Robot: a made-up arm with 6 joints. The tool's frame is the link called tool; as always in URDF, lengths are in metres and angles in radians. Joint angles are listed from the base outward. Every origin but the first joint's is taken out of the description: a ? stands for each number. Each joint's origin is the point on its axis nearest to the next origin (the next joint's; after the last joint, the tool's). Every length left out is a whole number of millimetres.
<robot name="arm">
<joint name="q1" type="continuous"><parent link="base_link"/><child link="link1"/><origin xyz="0 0 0.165" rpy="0 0 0"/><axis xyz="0 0 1"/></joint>
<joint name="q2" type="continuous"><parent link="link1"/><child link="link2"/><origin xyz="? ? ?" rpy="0 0 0"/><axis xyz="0 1 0"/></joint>
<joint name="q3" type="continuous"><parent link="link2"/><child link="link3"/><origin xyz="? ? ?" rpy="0 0 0"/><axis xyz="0 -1 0"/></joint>
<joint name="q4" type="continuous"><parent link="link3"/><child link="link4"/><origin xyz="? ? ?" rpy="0 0 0"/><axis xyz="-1 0 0"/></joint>
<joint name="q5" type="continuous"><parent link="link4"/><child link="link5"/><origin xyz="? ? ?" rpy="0 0 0"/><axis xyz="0 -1 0"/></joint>
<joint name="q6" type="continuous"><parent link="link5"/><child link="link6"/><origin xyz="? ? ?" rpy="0 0 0"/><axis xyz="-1 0 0"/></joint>
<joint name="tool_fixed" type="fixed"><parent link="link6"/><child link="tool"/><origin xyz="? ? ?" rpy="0 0 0"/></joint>
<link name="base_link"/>
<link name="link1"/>
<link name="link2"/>
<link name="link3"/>
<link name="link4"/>
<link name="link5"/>
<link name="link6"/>
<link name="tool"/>
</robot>
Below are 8 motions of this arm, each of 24 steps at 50 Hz.
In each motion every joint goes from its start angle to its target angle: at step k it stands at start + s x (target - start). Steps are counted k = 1, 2, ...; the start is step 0. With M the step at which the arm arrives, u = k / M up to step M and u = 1 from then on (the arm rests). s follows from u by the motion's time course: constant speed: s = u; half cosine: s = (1 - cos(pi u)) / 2; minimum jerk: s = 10 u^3 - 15 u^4 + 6 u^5.
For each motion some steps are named. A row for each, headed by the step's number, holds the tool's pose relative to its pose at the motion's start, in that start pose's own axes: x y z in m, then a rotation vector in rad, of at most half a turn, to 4 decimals.
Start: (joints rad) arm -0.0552 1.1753 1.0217 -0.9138 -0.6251 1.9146
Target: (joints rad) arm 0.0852 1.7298 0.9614 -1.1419 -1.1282 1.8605
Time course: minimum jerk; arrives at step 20
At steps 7, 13, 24:
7: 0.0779 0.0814 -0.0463 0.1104 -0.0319 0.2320
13: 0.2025 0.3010 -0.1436 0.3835 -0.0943 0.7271
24: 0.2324 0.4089 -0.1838 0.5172 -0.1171 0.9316

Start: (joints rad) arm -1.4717 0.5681 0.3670 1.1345 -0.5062 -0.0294
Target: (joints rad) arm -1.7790 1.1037 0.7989 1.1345 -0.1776 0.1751
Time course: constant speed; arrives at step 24
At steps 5, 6, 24:
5: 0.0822 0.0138 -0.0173 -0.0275 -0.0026 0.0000
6: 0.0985 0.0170 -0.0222 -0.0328 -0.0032 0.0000
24: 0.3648 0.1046 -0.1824 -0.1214 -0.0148 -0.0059

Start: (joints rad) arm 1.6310 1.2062 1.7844 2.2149 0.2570 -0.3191
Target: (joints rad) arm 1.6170 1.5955 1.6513 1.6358 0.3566 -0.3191
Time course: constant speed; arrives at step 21
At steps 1, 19, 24:
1: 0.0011 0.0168 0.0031 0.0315 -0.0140 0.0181
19: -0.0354 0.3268 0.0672 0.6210 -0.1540 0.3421
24: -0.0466 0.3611 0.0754 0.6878 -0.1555 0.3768

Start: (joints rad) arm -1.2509 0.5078 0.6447 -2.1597 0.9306 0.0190
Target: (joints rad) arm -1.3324 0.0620 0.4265 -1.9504 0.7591 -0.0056
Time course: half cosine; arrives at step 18
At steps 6, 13, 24:
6: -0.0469 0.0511 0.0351 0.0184 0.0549 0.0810
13: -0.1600 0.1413 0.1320 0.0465 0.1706 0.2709
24: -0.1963 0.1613 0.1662 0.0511 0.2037 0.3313

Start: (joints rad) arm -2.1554 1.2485 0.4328 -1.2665 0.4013 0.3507
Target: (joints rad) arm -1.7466 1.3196 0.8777 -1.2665 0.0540 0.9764
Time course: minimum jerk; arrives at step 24
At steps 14, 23, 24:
14: -0.0527 0.1567 -0.1399 -0.4821 0.1227 0.4697
23: -0.1076 0.2262 -0.2212 -0.7310 0.1256 0.7465
24: -0.1077 0.2263 -0.2214 -0.7314 0.1256 0.7471

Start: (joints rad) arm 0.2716 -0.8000 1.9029 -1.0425 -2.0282 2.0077
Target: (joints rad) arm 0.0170 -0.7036 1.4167 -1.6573 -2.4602 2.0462
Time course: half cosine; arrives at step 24
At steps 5, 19, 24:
5: 0.0308 -0.0031 -0.0121 0.0092 -0.0988 0.0574
19: 0.2576 0.0319 -0.0775 0.1020 -0.8351 0.3466
24: 0.2840 0.0429 -0.0824 0.1152 -0.9253 0.3608

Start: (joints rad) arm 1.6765 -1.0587 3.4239 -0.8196 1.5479 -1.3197
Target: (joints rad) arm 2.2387 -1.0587 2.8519 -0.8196 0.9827 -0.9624
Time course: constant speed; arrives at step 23
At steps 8, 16, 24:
8: 0.0842 -0.0043 0.1179 -0.3330 0.2422 -0.2215
16: 0.1962 0.0129 0.2213 -0.7135 0.4477 -0.4027
24: 0.3122 0.0466 0.2923 -1.0741 0.5836 -0.5359

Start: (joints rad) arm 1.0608 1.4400 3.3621 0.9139 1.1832 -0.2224
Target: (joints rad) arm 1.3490 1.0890 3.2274 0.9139 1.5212 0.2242
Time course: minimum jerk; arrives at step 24
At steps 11, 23, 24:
11: 0.0767 0.0135 -0.0666 -0.2490 -0.1777 -0.1168
23: 0.1826 -0.0030 -0.1498 -0.6248 -0.3692 -0.3130
24: 0.1827 -0.0030 -0.1498 -0.6253 -0.3694 -0.3133

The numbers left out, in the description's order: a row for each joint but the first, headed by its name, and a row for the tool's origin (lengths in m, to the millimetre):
q2: 0 0 0
q3: 0 0 0.646
q4: 0.264 0 0
q5: 0 -0.085 0
q6: 0 0 0
tool: 0 0 0

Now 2 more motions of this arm.
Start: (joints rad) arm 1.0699 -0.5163 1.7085 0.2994 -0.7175 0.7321
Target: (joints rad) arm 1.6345 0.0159 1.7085 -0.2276 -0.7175 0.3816
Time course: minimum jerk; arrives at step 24
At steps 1, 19, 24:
1: 0.0002 0.0002 -0.0003 0.0008 0.0001 0.0005
19: 0.1724 0.4262 -0.2681 1.1700 0.1696 0.7132
24: 0.1711 0.4632 -0.2705 1.2514 0.1874 0.7625

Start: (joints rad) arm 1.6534 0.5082 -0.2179 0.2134 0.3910 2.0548
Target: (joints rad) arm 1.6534 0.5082 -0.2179 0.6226 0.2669 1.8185
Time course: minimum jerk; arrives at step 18
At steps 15, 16, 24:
15: 0.0125 -0.0298 -0.0083 -0.1461 -0.1616 0.0634
16: 0.0127 -0.0306 -0.0083 -0.1500 -0.1649 0.0655
24: 0.0129 -0.0309 -0.0083 -0.1518 -0.1664 0.0666

